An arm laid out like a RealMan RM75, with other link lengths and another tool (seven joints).
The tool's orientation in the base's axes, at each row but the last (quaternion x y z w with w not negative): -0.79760 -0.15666 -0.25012 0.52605; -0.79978 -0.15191 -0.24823 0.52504; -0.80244 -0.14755 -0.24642 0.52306; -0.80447 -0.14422 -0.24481 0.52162; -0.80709 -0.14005 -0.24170 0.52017; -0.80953 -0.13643 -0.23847 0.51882; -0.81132 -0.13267 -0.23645 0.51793; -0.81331 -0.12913 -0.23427 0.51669; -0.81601 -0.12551 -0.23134 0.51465; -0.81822 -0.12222 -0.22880 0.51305; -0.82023 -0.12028 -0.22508 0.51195; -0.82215 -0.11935 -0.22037 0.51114; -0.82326 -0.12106 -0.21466 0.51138
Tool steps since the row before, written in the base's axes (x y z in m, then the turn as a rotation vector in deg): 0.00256 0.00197 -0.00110 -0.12 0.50 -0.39; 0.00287 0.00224 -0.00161 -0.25 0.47 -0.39; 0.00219 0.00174 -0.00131 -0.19 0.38 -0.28; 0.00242 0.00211 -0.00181 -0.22 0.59 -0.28; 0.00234 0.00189 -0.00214 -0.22 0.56 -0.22; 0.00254 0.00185 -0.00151 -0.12 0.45 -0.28; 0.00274 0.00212 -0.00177 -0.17 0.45 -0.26; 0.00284 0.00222 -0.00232 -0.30 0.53 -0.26; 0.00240 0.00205 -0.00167 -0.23 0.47 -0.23; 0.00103 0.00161 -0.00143 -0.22 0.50 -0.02; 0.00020 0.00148 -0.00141 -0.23 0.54 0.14; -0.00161 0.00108 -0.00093 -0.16 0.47 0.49; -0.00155 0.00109 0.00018 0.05 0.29 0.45
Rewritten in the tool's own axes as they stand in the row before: 0.00147 0.00137 0.00276 -0.33 0.04 0.56; 0.00145 0.00177 0.00326 -0.43 -0.02 0.50; 0.00107 0.00138 0.00255 -0.32 -0.03 0.39; 0.00099 0.00170 0.00312 -0.35 -0.14 0.58; 0.00078 0.00198 0.00302 -0.32 -0.17 0.53; 0.00131 0.00157 0.00282 -0.26 -0.03 0.48; 0.00135 0.00173 0.00321 -0.29 -0.07 0.46; 0.00117 0.00213 0.00353 -0.41 -0.16 0.50; 0.00115 0.00147 0.00304 -0.33 -0.13 0.45; 0.00012 0.00085 0.00223 -0.22 -0.30 0.40; -0.00057 0.00053 0.00190 -0.15 -0.45 0.37; -0.00189 -0.00043 0.00093 0.08 -0.66 0.19; -0.00130 -0.00128 0.00055 0.25 -0.46 0.10
